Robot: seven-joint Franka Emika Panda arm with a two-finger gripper.
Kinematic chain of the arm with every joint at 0, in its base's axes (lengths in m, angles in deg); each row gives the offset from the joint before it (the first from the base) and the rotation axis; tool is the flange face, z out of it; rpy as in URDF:
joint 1: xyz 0 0 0.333 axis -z
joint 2: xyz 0 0 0 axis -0.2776 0.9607 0
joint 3: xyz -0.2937 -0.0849 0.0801 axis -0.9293 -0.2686 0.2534
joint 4: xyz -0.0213 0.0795 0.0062 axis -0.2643 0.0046 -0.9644
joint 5: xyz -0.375 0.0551 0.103 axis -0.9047 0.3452 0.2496
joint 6: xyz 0 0 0 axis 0.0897 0.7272 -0.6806
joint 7: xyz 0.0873 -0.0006 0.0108 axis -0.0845 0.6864 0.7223
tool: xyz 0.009 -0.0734 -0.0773 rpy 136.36 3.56 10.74
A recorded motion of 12 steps. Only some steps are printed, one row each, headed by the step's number.
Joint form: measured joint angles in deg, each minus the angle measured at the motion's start. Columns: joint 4, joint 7, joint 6, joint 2, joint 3, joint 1, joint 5.
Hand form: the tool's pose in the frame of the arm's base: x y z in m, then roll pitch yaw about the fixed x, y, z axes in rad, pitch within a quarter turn. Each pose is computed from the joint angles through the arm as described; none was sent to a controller.
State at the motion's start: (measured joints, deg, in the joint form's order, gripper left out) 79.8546 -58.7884 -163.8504 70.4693 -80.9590 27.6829 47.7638
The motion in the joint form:
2: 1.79 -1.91 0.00 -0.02 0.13 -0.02 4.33
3: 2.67 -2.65 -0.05 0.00 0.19 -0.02 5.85
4: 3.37 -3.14 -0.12 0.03 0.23 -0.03 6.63
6: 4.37 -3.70 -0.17 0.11 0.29 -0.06 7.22
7: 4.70 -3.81 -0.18 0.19 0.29 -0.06 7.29
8: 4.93 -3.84 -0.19 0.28 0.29 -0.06 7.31
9: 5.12 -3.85 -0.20 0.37 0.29 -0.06 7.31
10: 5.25 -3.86 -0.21 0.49 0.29 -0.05 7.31
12: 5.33 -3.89 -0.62 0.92 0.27 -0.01 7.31
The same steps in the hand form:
2: 0.5084 -0.0577 0.4642 3.0410 0.1253 -0.9258
3: 0.5060 -0.0547 0.4572 3.0451 0.1519 -0.9474
4: 0.5039 -0.0529 0.4515 3.0435 0.1680 -0.9608
6: 0.5008 -0.0510 0.4431 3.0343 0.1858 -0.9749
7: 0.4998 -0.0508 0.4398 3.0294 0.1911 -0.9783
8: 0.4991 -0.0507 0.4373 3.0254 0.1949 -0.9798
9: 0.4986 -0.0507 0.4350 3.0218 0.1980 -0.9807
10: 0.4983 -0.0507 0.4330 3.0186 0.2009 -0.9817
12: 0.4995 -0.0515 0.4291 3.0174 0.2022 -0.9840

